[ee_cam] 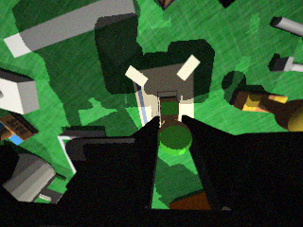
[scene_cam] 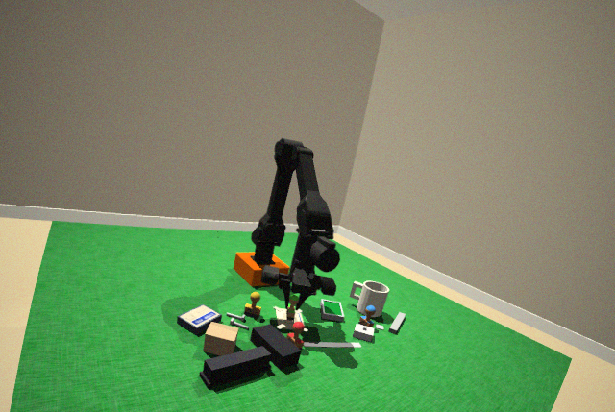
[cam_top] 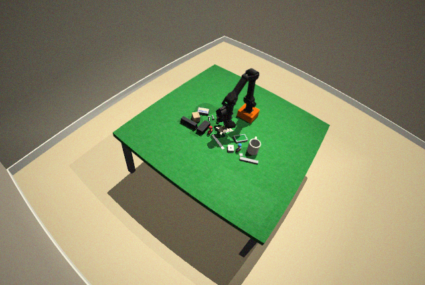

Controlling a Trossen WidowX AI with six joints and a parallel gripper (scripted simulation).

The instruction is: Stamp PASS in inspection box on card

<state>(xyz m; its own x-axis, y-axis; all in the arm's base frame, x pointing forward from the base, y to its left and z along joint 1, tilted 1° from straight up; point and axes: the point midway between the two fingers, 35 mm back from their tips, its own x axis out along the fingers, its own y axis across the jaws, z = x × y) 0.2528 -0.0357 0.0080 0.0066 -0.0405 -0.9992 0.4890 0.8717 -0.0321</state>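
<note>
Right now my gripper tip is 3 cm above the cream card. The rest, counted from my gripper tip: red-knobbed stamp (11 cm ahead, 5 cm to the right, 1 cm below); then green-knobbed PASS stamp (right at my gripper tip); then yellow-knobbed stamp (4 cm behind, 9 cm to the right, 1 cm below).
</note>
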